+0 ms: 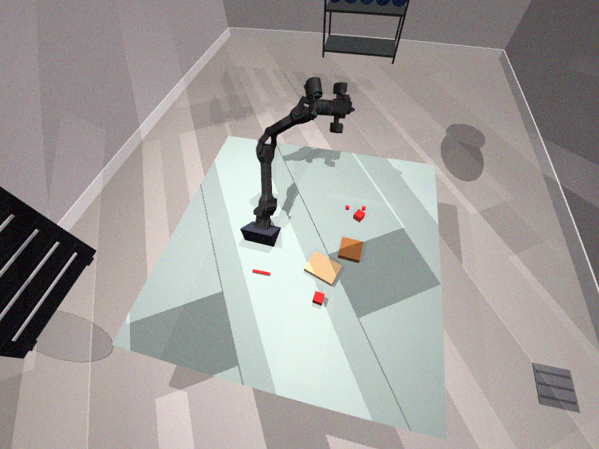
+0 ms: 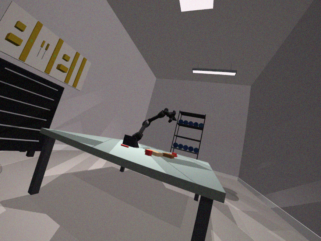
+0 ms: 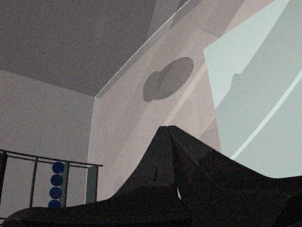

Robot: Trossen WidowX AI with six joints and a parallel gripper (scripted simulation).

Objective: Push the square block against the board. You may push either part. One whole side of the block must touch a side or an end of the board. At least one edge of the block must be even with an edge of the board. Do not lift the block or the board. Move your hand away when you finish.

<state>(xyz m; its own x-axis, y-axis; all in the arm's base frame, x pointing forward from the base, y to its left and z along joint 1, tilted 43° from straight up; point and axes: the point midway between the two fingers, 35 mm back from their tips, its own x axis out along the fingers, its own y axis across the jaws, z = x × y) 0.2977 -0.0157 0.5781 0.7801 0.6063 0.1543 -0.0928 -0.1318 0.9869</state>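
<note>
Now: gripper tip 2 cm past the tan board, 54 cm to the left of it and 44 cm above it. Round my gripper tip: flat red bar 29 cm behind, 61 cm to the right, 44 cm below; then brown square block 9 cm ahead, 42 cm to the right, 44 cm below.
</note>
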